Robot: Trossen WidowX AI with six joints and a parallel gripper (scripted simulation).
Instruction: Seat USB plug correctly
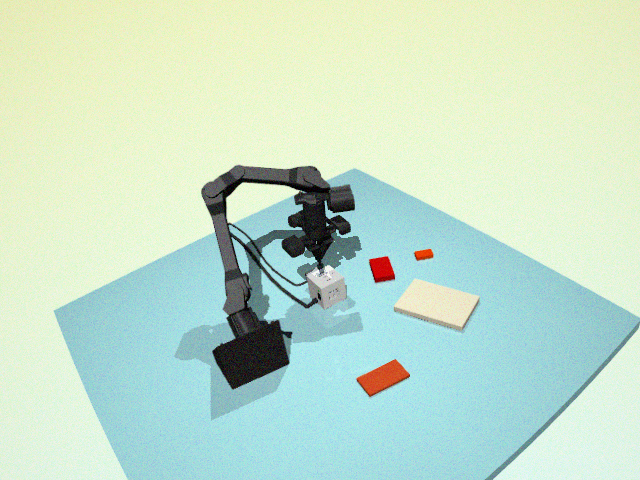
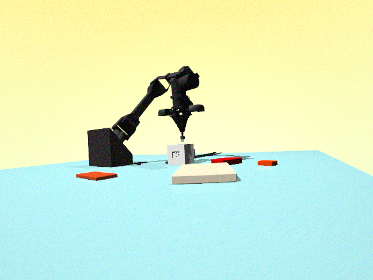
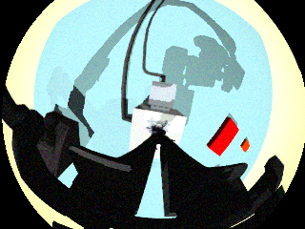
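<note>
Now: gripper tip 20 mm above the USB plug. From my gripper tip the other things lie so: cream slab (280 mm to the right, 180 mm ahead, 110 mm below); USB socket (50 mm below); red block (180 mm ahead, 110 mm below, 50 mm to the right).
</note>
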